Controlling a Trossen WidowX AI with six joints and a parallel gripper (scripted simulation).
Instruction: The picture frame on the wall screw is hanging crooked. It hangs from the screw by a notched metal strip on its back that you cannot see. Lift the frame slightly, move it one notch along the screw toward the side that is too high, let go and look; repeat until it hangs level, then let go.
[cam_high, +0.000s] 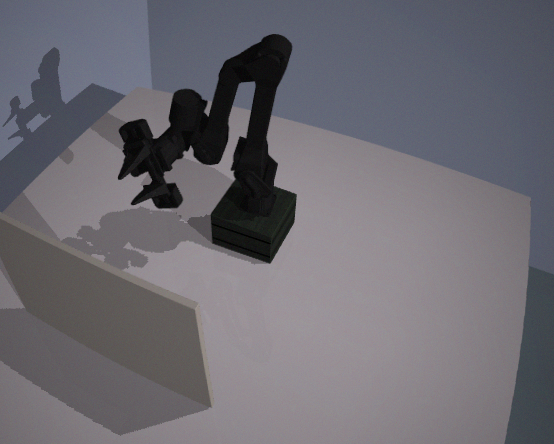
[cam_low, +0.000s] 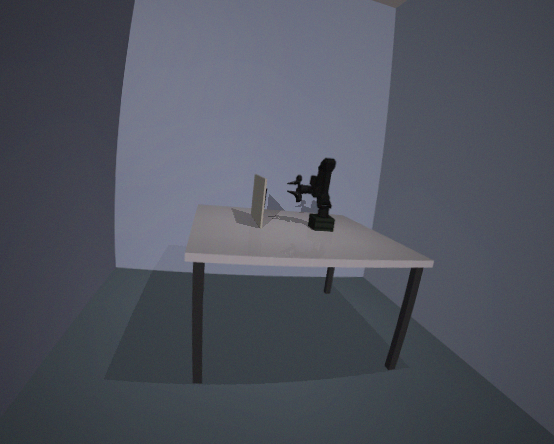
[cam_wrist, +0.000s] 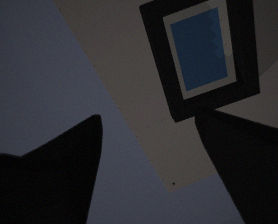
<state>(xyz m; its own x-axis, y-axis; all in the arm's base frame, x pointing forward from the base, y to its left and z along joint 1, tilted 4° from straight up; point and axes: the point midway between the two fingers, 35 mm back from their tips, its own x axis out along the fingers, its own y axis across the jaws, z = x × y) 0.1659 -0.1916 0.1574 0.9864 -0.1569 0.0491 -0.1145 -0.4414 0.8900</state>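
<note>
My gripper tip is now 180 mm short of the picture frame, 80 mm above it and 10 mm to the right of it. Round my gripper tip: wall panel (190 mm ahead, 90 mm below).
</note>
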